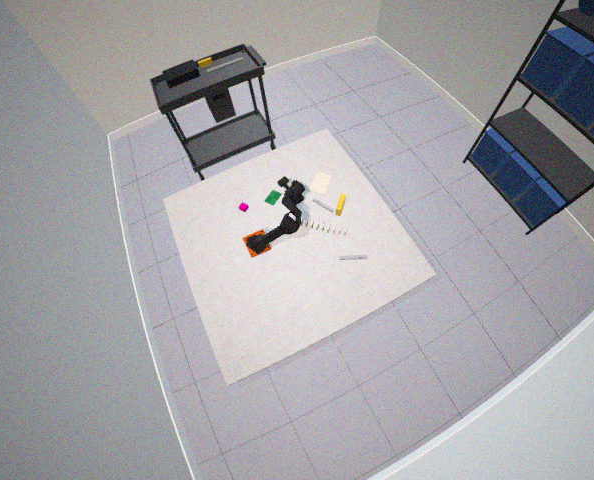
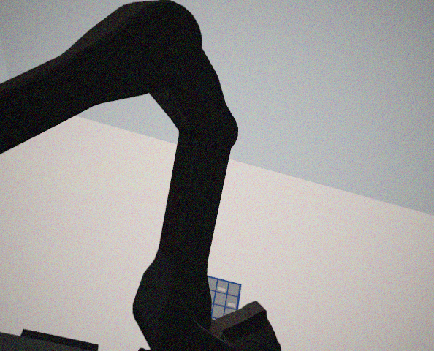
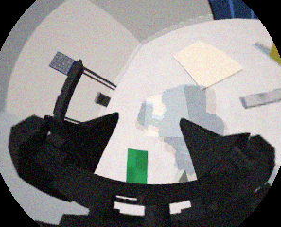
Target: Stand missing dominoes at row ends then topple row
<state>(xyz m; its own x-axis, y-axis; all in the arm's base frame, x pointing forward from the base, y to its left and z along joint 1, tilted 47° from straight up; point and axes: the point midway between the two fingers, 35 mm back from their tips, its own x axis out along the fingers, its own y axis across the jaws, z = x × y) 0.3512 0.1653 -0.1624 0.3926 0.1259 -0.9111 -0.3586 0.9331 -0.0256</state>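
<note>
My gripper tip is now 130 mm past the green tile, 70 mm above it and 20 mm to the right of it. From my gripper tip the other things lie so: yellow block 250 mm to the right, 210 mm ahead, 30 mm below; magenta cube 330 mm behind, 60 mm below, 30 mm to the left; cream sheet 190 mm ahead, 70 mm below, 20 mm to the right.
</note>
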